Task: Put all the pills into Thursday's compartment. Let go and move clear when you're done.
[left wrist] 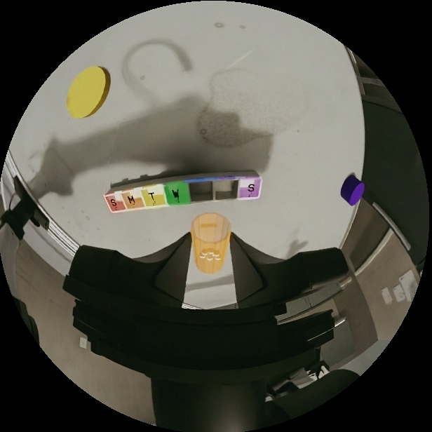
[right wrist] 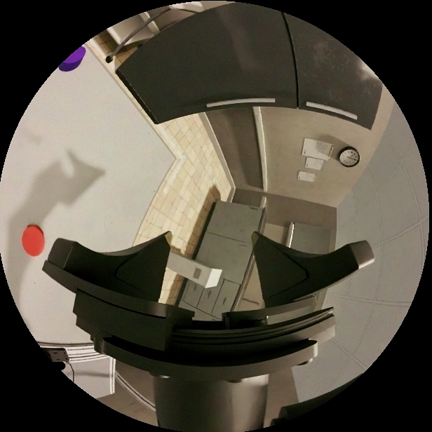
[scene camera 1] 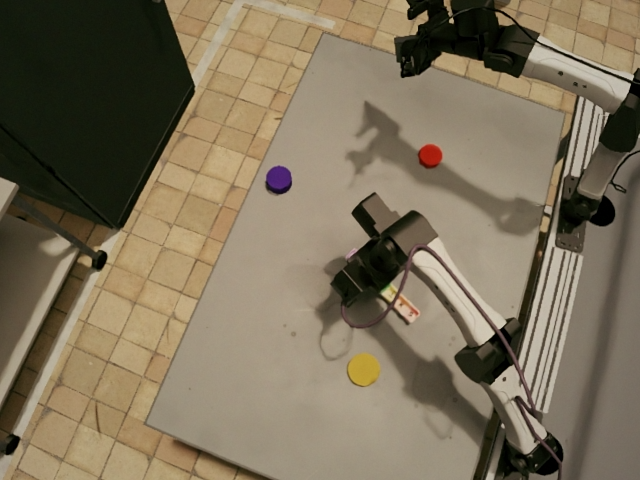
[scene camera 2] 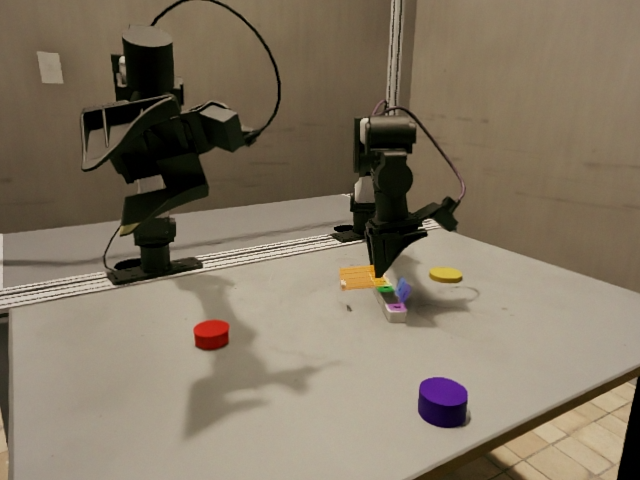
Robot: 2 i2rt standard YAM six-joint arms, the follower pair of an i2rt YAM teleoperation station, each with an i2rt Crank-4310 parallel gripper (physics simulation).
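Seen in the pictures: left gripper, fingertip midpoint: (scene camera 2: 376, 274); right gripper, fingertip midpoint: (scene camera 2: 108, 204); left arm's base, origin of the base link: (scene camera 1: 516, 452) (scene camera 2: 364, 234); right arm's base, origin of the base link: (scene camera 1: 572, 213) (scene camera 2: 156, 272).
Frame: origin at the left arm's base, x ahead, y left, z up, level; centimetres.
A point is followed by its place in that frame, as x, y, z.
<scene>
My left gripper (left wrist: 210, 233) (scene camera 2: 379, 272) {41.2, -29.4, 7.4} is shut on an orange see-through pill bottle (scene camera 2: 356, 277) {40.8, -33.9, 7.7} (left wrist: 210, 225), held above the table, roughly level, beside the pill organizer. White pills (scene camera 2: 343, 283) {39.3, -35.7, 6.4} (left wrist: 210, 256) lie inside at the bottle's end away from the organizer. The organizer (scene camera 1: 409, 312) {31.8, -21.4, 3.3} (scene camera 2: 395, 313) {48.3, -30.7, 2.7} (left wrist: 177, 194) has closed S, M, T, W and last S lids. Thursday's compartment (left wrist: 201, 191), next to W, and Friday's (left wrist: 226, 189) are open, with no pills visible; their blue-purple lids (scene camera 2: 403, 290) {44.9, -25.8, 4.8} stand up. The left arm partly hides the organizer in scene camera 1. My right gripper (right wrist: 211, 233) is open and empty, high at the table's edge.
A yellow disc (scene camera 1: 363, 369) {37.5, -6.4, 2.0} (scene camera 2: 445, 274) {38.3, -7.4, 2.0} (left wrist: 87, 92), a red disc (scene camera 1: 430, 156) {37.4, -60.0, 3.3} (scene camera 2: 211, 334) {39.5, -61.4, 3.4} (right wrist: 33, 240) and a purple disc (scene camera 1: 279, 179) {69.9, -41.6, 4.0} (scene camera 2: 442, 401) {71.7, -43.9, 4.0} (left wrist: 352, 190) (right wrist: 73, 59) lie on the grey table (scene camera 1: 248, 372) {61.0, 2.4, 0.8}. A dark cabinet (scene camera 1: 87, 103) stands beyond the table.
</scene>
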